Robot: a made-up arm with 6 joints.
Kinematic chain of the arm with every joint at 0, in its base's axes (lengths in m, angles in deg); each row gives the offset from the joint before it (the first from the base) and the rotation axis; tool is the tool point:
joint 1: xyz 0 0 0.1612 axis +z
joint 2: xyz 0 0 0 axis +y
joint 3: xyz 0 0 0.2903 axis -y
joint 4: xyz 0 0 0 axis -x
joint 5: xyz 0.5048 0 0 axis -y
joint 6: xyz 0 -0.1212 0 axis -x
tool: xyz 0 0 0
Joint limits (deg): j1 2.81..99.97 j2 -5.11..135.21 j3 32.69..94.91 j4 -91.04..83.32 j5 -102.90..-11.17 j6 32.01..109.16
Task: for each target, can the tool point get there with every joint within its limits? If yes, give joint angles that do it. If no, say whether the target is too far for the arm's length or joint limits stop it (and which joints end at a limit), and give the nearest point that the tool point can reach.
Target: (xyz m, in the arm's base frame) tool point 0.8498 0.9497 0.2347
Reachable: no: too far | nearest point 0.5388 0.6022 0.2078 | short by 0.467 m
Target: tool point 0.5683 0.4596 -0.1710
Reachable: yes | joints 48.41 110.04 80.64 8.23 -27.52 41.03
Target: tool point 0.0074 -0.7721 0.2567
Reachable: no: joint limits stop it (at a limit: joint 2, joint 3, joint 4) | nearest point 0.0022 -0.2326 0.9265 | short by 0.860 m
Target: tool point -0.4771 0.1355 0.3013
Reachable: no: joint limits stop it (at a limit: joint 1, joint 3, joint 4) | nearest point -0.0999 0.5557 0.5273 | short by 0.608 m
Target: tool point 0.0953 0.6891 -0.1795
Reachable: yes | joints 90.13 94.68 64.46 -36.92 -46.61 96.70
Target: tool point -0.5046 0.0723 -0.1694
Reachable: no: joint limits stop it (at a limit: joint 1, joint 3, joint 4) | nearest point -0.0526 0.2863 -0.4456 | short by 0.571 m
